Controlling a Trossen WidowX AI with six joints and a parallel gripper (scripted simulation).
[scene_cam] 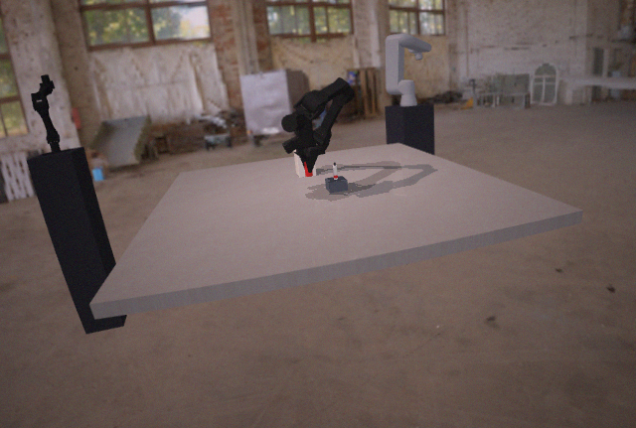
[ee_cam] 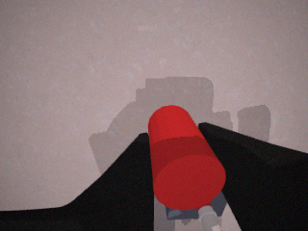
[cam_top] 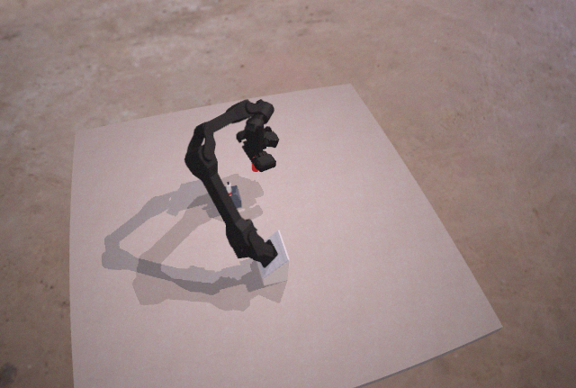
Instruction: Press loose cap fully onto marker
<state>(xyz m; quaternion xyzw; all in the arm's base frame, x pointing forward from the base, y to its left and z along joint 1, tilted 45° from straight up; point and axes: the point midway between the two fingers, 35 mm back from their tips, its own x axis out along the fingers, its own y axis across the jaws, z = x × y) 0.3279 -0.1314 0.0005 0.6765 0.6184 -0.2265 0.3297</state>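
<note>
The white marker lies 4 cm behind my gripper tip, 12 cm to the left of it and 2 cm below it. From my gripper tip the other things lie so: red cap (1 cm above); then grey holder block (4 cm behind, 12 cm to the left, 8 cm below).
</note>
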